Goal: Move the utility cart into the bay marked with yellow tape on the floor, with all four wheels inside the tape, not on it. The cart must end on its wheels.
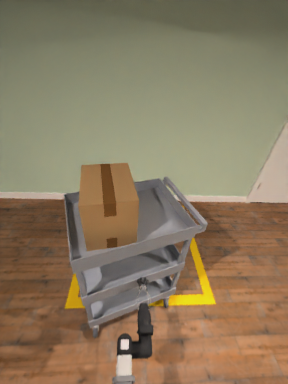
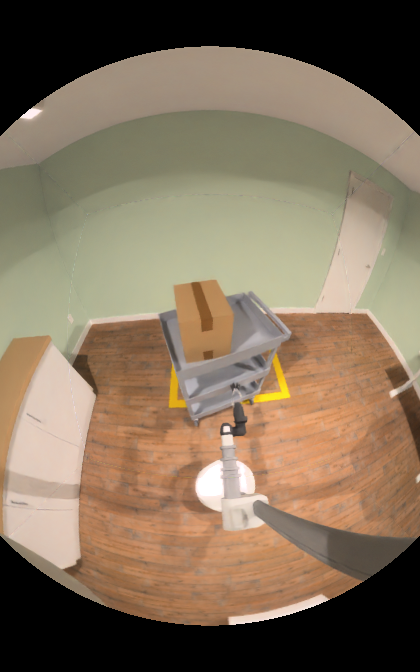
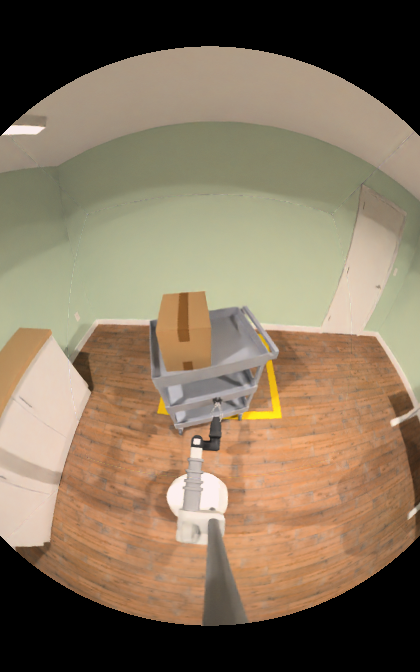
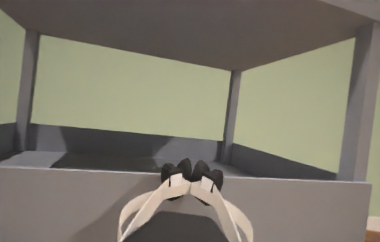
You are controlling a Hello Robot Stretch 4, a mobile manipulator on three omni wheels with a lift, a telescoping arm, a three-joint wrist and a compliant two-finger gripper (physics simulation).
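Places are measured from the robot's base along level axes (x ahead, y right, z down), in millimetres.
Pixels of known places: gripper, between the fingertips: (image 1: 142, 277) (image 2: 234, 382) (image 3: 217, 396) (image 4: 193, 172).
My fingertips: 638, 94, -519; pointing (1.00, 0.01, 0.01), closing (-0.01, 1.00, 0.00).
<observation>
For each thing: its middle in the pictures, then the offset to it from my fingertips, as dx, dy, dz. "spot": a spot on its surface instead.
- yellow tape, a spot on its surface: (image 1: 192, 300) (image 3: 262, 415) (image 2: 272, 396) spot: +96, +432, +546
- cardboard box, middle of its body: (image 1: 108, 204) (image 2: 200, 319) (image 3: 185, 329) +170, -185, -387
- white cabinet, a spot on its surface: (image 2: 45, 445) spot: -533, -1310, -2
The grey three-shelf utility cart (image 1: 150, 244) (image 2: 240, 356) (image 3: 220, 372) (image 4: 300, 210) stands upright, turned at an angle to the yellow tape (image 1: 192, 300) (image 2: 272, 396) (image 3: 265, 414) and partly over the bay. Its near left wheel (image 1: 96, 330) (image 2: 196, 422) (image 3: 181, 431) is outside, on the robot's side of the front strip. Its near right wheel (image 1: 167, 302) (image 2: 251, 402) (image 3: 240, 416) is at the front strip. The far wheels are hidden. My gripper (image 1: 143, 285) (image 2: 235, 387) (image 3: 217, 401) (image 4: 193, 172) is shut, holding nothing, with its tips at the near edge of the middle shelf.
A cardboard box (image 1: 110, 200) (image 2: 205, 320) (image 3: 185, 330) sits on the left of the cart's top shelf. The green wall (image 1: 150, 100) is behind the bay. A white cabinet (image 2: 45, 445) (image 3: 35, 440) stands at the left, and a white door (image 2: 357, 245) (image 3: 367, 260) is at the back right.
</observation>
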